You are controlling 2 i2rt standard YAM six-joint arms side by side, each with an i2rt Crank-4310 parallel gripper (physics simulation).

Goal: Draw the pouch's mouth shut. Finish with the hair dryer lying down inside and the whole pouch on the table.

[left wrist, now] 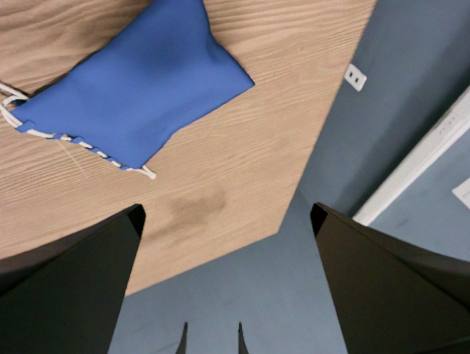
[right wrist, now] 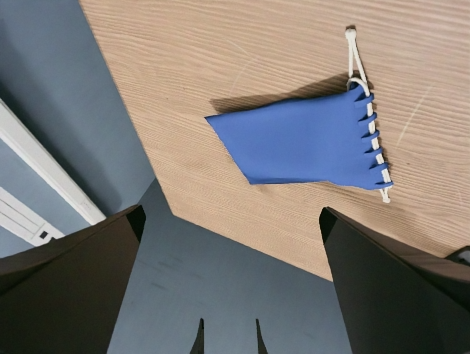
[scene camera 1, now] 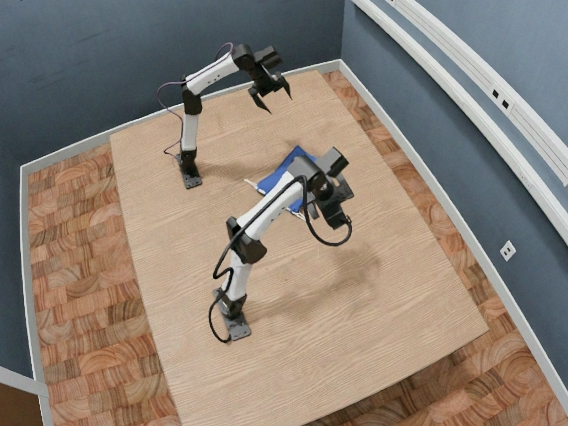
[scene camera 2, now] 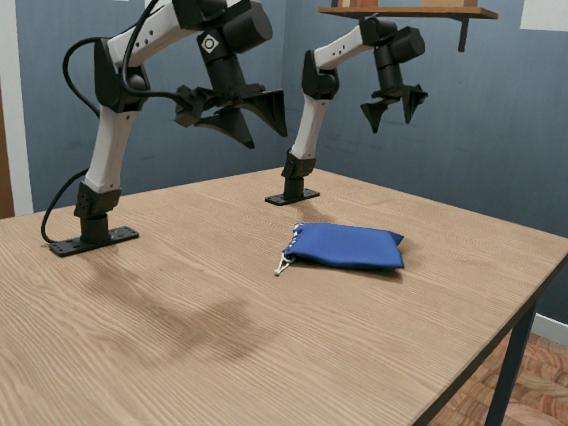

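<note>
The blue pouch [scene camera 1: 272,181] [scene camera 2: 345,246] [left wrist: 125,85] [right wrist: 300,140] lies on its side on the table. Its mouth edge is gathered in small folds along the white drawcord [scene camera 2: 282,266] [right wrist: 371,125]. A cord loop [right wrist: 351,55] sticks out at one end of the mouth, a short cord end [left wrist: 148,172] [right wrist: 385,196] at the other. The hair dryer does not show; whether it is inside is hidden. My left gripper [scene camera 1: 281,106] [scene camera 2: 392,127] [left wrist: 228,207] is open and empty, high above the table. My right gripper [scene camera 2: 269,141] [right wrist: 232,210] is open and empty, also high; in scene camera 1 its arm hides part of the pouch.
The wooden table [scene camera 1: 310,350] [scene camera 2: 150,390] carries both arm bases [scene camera 1: 190,179] [scene camera 1: 237,327]. Blue walls stand behind its edges. A wall shelf [scene camera 2: 407,12] hangs behind the left arm in scene camera 2. A black cable [scene camera 1: 320,241] loops from the right arm.
</note>
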